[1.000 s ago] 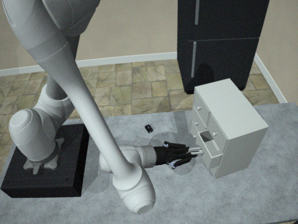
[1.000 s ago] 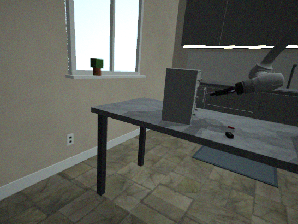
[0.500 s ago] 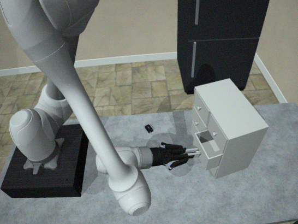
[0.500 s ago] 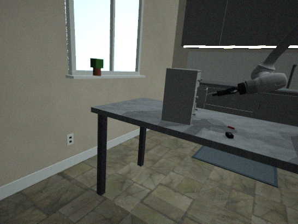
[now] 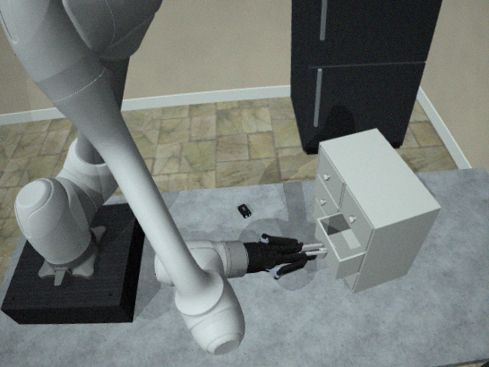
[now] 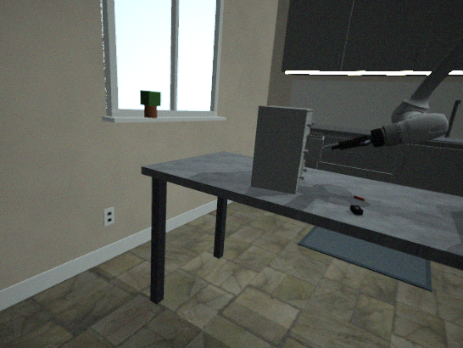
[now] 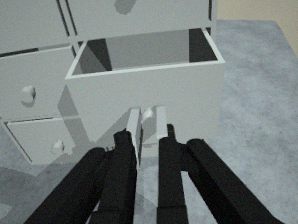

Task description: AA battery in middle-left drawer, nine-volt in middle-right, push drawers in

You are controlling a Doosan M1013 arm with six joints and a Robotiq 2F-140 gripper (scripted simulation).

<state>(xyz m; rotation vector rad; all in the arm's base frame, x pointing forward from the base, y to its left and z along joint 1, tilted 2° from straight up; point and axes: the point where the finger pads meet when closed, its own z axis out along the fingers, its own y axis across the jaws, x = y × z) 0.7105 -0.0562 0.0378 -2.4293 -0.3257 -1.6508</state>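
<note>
Now: the black nine-volt battery 19 cm behind my hand, 27 cm to the left of it and 16 cm below it.
</note>
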